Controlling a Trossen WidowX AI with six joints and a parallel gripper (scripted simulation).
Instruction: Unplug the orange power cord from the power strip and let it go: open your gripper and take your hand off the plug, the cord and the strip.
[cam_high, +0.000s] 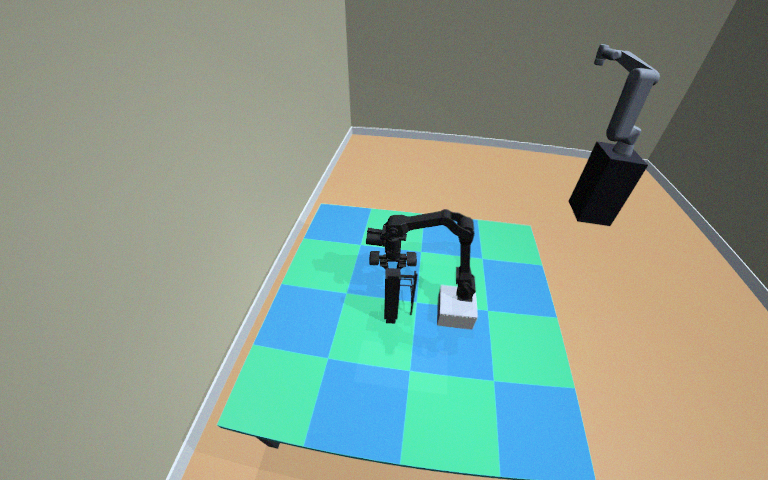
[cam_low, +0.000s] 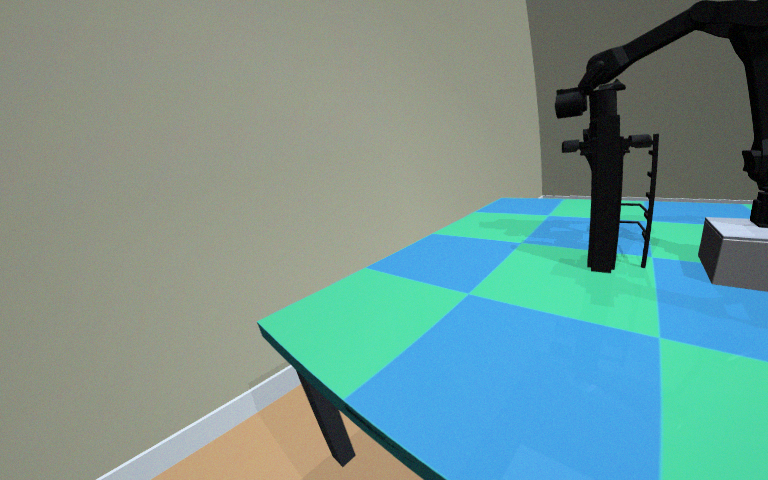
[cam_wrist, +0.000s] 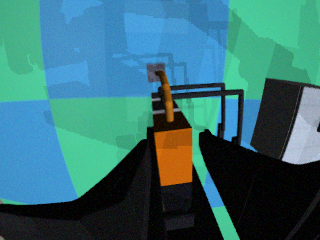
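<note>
My gripper tip is 10 mm past the orange plug, 30 mm to the right of it and 10 mm above it.
</note>
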